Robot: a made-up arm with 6 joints. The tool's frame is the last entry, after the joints.
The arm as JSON. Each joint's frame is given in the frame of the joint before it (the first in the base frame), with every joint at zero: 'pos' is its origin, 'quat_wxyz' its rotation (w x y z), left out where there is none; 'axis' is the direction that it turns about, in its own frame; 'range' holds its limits. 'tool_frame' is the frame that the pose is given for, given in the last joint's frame.
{
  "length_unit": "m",
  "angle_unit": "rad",
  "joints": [
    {
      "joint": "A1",
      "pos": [
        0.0,
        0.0,
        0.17
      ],
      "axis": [
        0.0,
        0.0,
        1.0
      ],
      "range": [
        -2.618,
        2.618
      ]
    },
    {
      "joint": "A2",
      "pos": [
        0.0,
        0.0,
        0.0
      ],
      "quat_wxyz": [
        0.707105,
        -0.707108,
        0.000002,
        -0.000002
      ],
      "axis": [
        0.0,
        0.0,
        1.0
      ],
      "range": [
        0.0,
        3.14
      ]
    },
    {
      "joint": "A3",
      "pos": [
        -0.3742,
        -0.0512,
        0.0
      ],
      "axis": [
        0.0,
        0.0,
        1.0
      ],
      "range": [
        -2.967,
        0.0
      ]
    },
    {
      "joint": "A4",
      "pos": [
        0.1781,
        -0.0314,
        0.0
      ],
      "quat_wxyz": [
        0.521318,
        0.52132,
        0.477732,
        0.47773
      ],
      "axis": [
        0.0,
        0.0,
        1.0
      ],
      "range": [
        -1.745,
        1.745
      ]
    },
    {
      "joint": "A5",
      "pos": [
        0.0,
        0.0,
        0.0
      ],
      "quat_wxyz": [
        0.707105,
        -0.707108,
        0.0,
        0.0
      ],
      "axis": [
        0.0,
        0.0,
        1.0
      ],
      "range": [
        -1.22,
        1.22
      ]
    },
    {
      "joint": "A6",
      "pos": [
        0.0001,
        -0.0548,
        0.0
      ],
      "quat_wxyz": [
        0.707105,
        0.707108,
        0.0,
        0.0
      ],
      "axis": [
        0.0,
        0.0,
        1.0
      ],
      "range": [
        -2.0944,
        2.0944
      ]
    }
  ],
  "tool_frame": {
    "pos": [
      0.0,
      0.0,
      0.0
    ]
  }
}
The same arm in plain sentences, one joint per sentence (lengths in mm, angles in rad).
The arm has six revolute joints in a row. What follows holds with every joint at zero, and every direction is one of the base frame's. Joint 1 lies 170 mm along +z from the base frame's origin and turns about +z, from -2.618 to 2.618 rad. Joint 2 lies at the same point as joint 1 and turns about +y, from 0 to 3.14 rad. Joint 3 lies 374.2 mm along -x and 51.2 mm along +z from joint 2 and turns about +y, from -2.967 to 0 rad. Joint 4 lies 178.1 mm along +x and 31.4 mm along +z from joint 3 and turns about the direction (0.9962, 0, 0.0871), from -1.745 to 1.745 rad. Joint 5 lies at the same point as joint 4 and turns about +y, from -1.22 to 1.22 rad. Joint 6 lies 54.6 mm along +x and 4.7 mm along +z from joint 5 and turns about the direction (0.9962, 0, 0.0871), from -2.0944 to 2.0944 rad. The tool frame, which is the frame that the pose is given for, lies at the same point as joint 6; its axes are the base frame's turned by roll 0, pitch 1.4836 and yaw -0.0001 rad (as in URDF: about the fixed x, then y, then z).
